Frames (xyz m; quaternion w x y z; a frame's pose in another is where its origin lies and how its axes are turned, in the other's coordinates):
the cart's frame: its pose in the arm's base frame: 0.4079 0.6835 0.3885 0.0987 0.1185 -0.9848 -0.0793
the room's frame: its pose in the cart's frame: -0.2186 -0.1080 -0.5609 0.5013 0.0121 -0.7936 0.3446
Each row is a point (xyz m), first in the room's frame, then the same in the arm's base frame.
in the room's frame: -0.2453 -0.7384 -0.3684
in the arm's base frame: 0.1429 0.0100 0.6308
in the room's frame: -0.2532 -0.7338 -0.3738
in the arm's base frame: 0.1374 0.0112 0.6398
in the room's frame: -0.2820 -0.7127 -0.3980
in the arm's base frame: 0.1146 0.0204 0.6752
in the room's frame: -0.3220 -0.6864 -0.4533
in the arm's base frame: 0.0619 0.0392 0.7223
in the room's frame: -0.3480 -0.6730 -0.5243
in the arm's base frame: -0.0060 0.0617 0.7503
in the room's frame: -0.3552 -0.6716 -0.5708
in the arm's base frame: -0.0504 0.0763 0.7563
